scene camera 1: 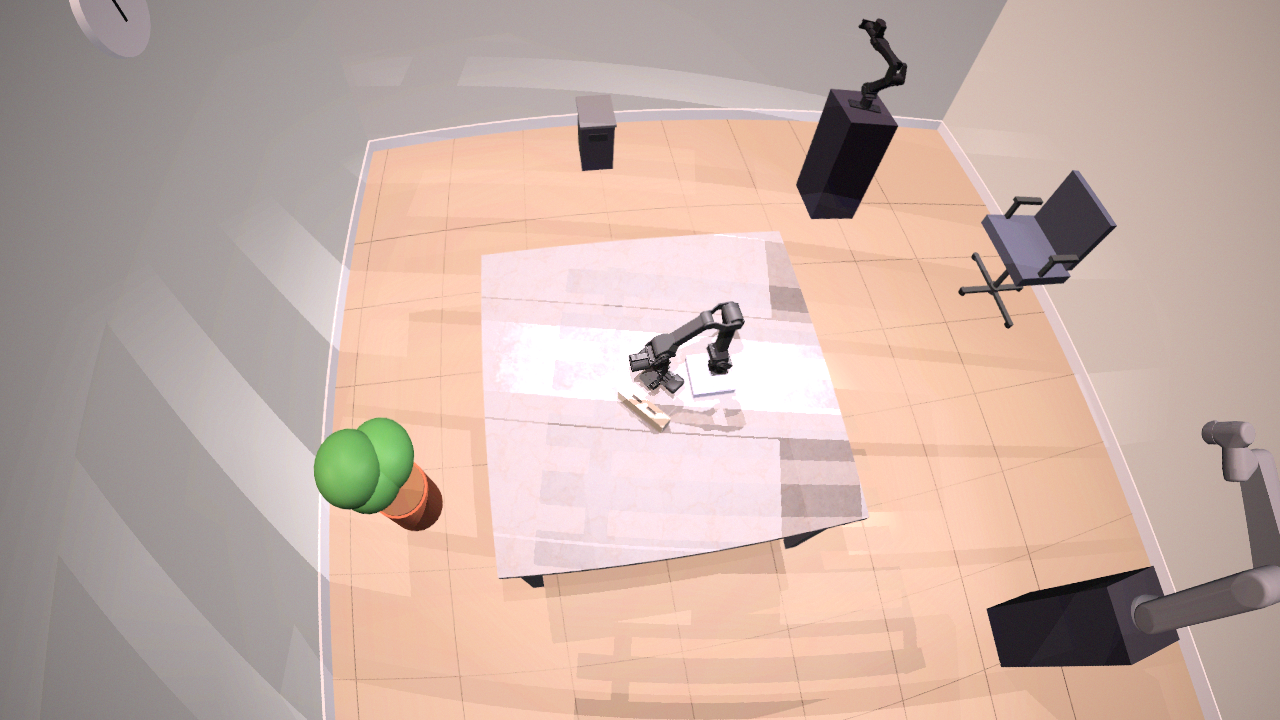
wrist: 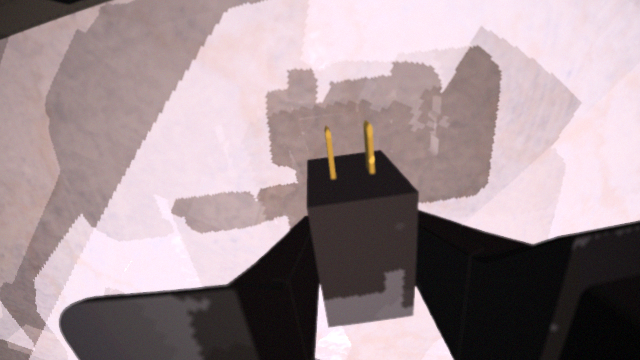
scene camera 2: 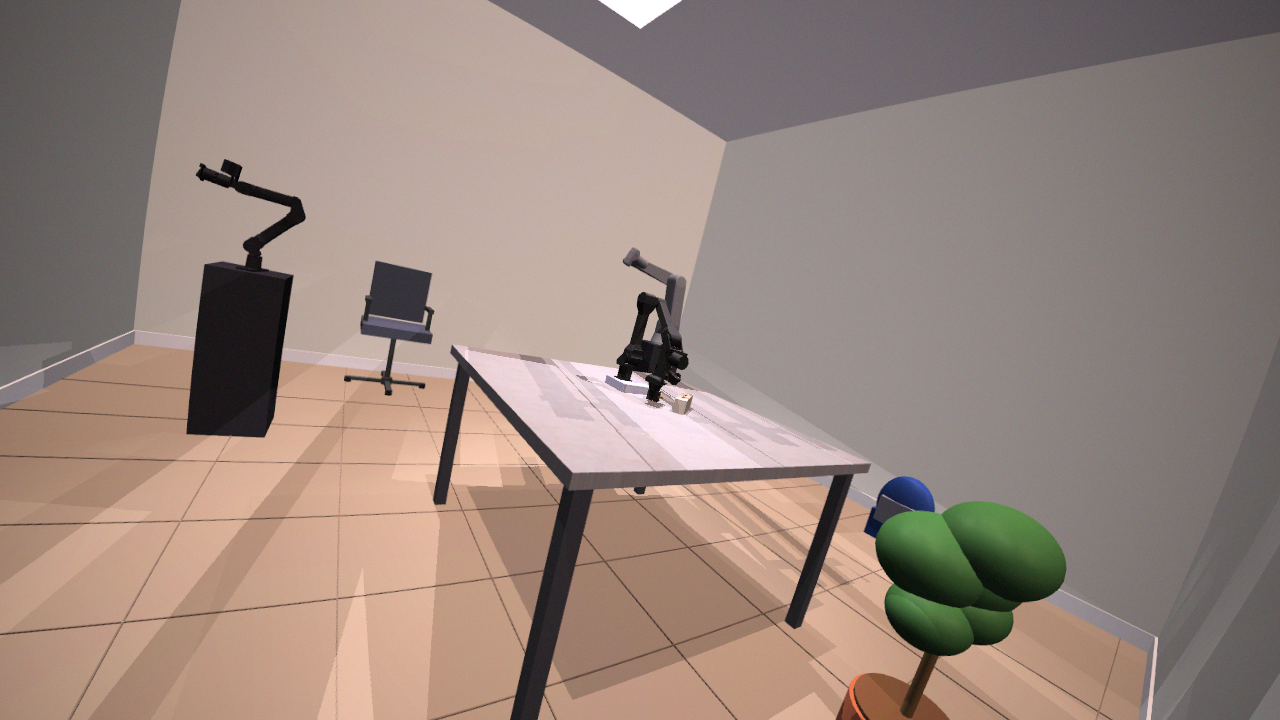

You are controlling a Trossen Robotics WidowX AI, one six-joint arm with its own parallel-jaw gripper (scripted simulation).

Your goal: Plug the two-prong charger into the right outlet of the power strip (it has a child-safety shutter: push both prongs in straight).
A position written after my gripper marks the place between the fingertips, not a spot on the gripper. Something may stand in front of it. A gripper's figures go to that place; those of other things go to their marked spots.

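Labels:
My gripper [wrist: 352,220] is here, 0.11 m from the lens. And there is a two-prong charger [wrist: 363,212], which I find 0.07 m from the lens.

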